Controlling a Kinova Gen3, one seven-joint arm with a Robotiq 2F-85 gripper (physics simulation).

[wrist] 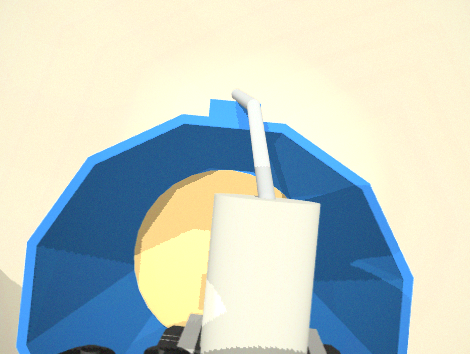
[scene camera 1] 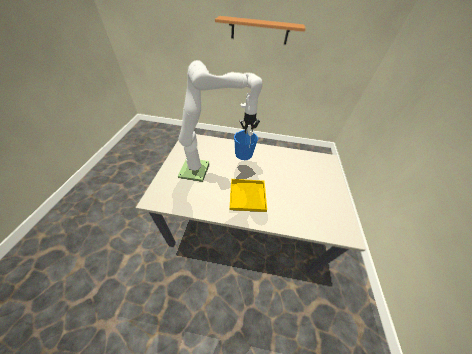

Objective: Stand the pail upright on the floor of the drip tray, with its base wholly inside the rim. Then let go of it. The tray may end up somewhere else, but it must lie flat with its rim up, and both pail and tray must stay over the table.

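Frame: origin at the arm's base, x right, y ahead, z up, level; centimetres.
Where they show: gripper, fingertip midpoint: [wrist: 249,348] [scene camera 1: 248,133]; arm's base at its link origin: [scene camera 1: 195,165].
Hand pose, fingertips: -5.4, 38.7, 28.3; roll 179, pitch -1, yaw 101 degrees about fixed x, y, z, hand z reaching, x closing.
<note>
Each offset is from my fingertips to the top centre of the thing, as dx, dy, dz. "spot": to the spot under its first point. Level surfaces: height alone.
The blue pail {+0.1, -1.4, +4.7} [scene camera 1: 245,149] [wrist: 327,165] hangs roughly upright in the air, its base above the table, with its shadow on the table top below. Its inner floor shows as a pale orange disc in the wrist view. A thin white wire handle stands over it with a thick cream grip {spot: -3.9, -0.9, +4.6} [wrist: 262,260]. My gripper [scene camera 1: 249,129] [wrist: 256,339] is shut on this grip from above. The yellow drip tray {+30.0, +1.4, -28.0} [scene camera 1: 248,196] lies flat on the table with its rim up, nearer the front edge than the pail. The far side of the handle is hidden in the wrist view.
The pale table {dz -31.4} [scene camera 1: 305,195] carries the arm's green base plate [scene camera 1: 186,175], left of the tray. The tray lies near the table's front edge. An orange wall shelf [scene camera 1: 260,23] is high on the back wall, behind the arm.
</note>
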